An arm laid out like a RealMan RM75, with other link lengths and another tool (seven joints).
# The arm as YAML. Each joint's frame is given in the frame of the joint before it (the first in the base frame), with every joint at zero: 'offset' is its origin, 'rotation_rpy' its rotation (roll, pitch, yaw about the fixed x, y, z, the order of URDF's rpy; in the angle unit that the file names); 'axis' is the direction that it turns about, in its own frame. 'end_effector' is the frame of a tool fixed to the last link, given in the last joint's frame.
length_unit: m
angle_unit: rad
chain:
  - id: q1
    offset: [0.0, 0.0, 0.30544]
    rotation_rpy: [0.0, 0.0, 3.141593]
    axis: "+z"
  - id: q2
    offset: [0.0, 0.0, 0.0]
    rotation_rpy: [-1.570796, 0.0, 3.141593]
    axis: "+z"
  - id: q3
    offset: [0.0, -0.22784, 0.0]
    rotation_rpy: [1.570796, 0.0, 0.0]
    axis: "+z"
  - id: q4
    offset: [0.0, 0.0, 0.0]
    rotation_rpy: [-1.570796, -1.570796, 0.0]
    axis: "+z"
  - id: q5
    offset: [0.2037, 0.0, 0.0]
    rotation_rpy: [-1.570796, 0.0, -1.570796]
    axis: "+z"
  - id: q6
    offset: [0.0, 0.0, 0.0]
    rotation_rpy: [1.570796, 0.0, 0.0]
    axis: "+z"
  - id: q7
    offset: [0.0, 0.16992, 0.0]
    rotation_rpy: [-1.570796, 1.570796, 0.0]
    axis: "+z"
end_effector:
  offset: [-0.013, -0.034, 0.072]
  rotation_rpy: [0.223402, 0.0, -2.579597]
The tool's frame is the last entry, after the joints.
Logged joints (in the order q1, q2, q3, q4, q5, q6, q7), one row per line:
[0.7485, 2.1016, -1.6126, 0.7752, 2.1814, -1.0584, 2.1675]
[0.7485, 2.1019, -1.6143, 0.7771, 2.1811, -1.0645, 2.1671]
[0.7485, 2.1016, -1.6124, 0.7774, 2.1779, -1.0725, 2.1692]
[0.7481, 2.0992, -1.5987, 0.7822, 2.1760, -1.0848, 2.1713]
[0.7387, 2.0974, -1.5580, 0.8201, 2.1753, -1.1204, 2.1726]
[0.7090, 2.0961, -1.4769, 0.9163, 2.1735, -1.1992, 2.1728]
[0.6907, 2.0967, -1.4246, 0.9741, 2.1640, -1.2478, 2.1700]
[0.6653, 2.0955, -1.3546, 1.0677, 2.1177, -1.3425, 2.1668]
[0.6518, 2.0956, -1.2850, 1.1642, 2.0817, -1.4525, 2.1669]
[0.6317, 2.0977, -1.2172, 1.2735, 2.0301, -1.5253, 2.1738]
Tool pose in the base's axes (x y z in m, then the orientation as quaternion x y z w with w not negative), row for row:
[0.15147, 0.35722, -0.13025, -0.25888, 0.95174, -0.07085, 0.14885]
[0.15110, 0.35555, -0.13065, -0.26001, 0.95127, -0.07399, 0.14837]
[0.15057, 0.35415, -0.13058, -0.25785, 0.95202, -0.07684, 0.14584]
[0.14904, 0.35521, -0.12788, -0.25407, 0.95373, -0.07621, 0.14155]
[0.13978, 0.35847, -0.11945, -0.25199, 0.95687, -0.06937, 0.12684]
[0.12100, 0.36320, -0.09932, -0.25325, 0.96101, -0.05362, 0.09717]
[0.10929, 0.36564, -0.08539, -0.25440, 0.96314, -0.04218, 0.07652]
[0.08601, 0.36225, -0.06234, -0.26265, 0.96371, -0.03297, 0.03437]
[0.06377, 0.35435, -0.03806, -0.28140, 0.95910, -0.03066, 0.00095]
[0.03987, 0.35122, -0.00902, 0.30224, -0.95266, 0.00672, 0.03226]
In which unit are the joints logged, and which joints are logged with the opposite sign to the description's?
The joints are logged in radians. Opposite sign: q4, q5.
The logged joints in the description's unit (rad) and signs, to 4 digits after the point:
[0.7485, 2.1016, -1.6126, -0.7752, -2.1814, -1.0584, 2.1675]
[0.7485, 2.1019, -1.6143, -0.7771, -2.1811, -1.0645, 2.1671]
[0.7485, 2.1016, -1.6124, -0.7774, -2.1779, -1.0725, 2.1692]
[0.7481, 2.0992, -1.5987, -0.7822, -2.1760, -1.0848, 2.1713]
[0.7387, 2.0974, -1.5580, -0.8201, -2.1753, -1.1204, 2.1726]
[0.7090, 2.0961, -1.4769, -0.9163, -2.1735, -1.1992, 2.1728]
[0.6907, 2.0967, -1.4246, -0.9741, -2.1640, -1.2478, 2.1700]
[0.6653, 2.0955, -1.3546, -1.0677, -2.1177, -1.3425, 2.1668]
[0.6518, 2.0956, -1.2850, -1.1642, -2.0817, -1.4525, 2.1669]
[0.6317, 2.0977, -1.2172, -1.2735, -2.0301, -1.5253, 2.1738]

